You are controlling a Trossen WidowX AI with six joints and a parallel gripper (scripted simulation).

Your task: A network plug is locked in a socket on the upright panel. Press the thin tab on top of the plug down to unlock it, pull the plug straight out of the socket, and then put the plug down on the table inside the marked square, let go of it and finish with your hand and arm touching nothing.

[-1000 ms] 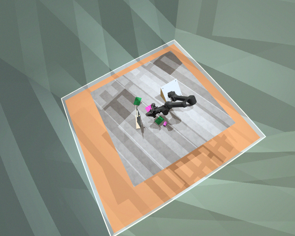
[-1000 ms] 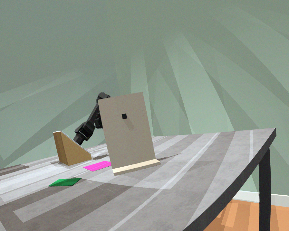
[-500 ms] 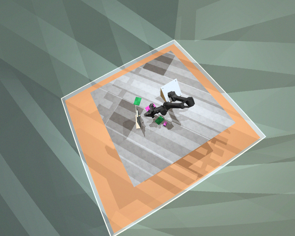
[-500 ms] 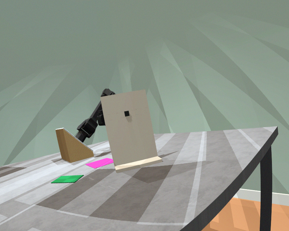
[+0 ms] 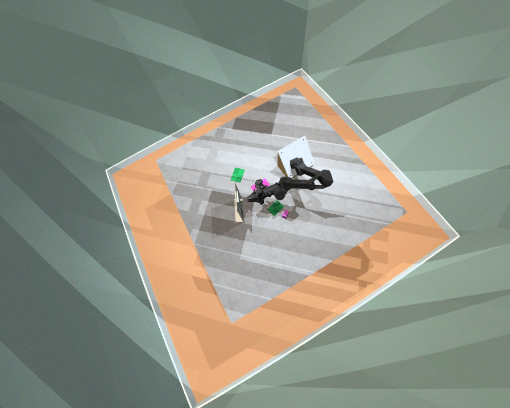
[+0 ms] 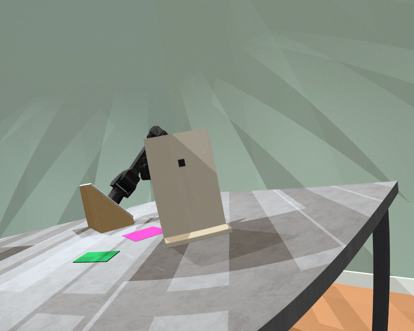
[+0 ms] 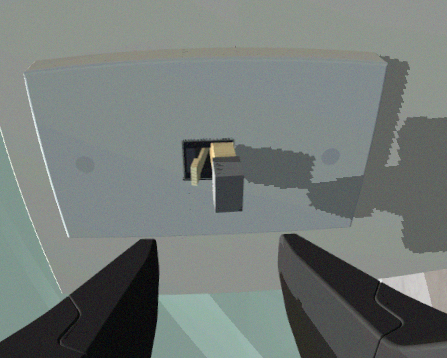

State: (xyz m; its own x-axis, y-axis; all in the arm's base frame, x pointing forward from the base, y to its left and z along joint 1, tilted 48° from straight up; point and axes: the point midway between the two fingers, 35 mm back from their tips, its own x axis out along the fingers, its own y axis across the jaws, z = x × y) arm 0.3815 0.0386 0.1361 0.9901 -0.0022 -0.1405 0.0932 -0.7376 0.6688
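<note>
Right now the tan network plug is 3 cm ahead of my gripper tip and 2 cm to the right of it. The rest, counted from my gripper tip: magenta square: 19 cm below, 14 cm behind, 10 cm to the right; then beige panel: 7 cm below, 5 cm ahead, 2 cm to the right.
</note>
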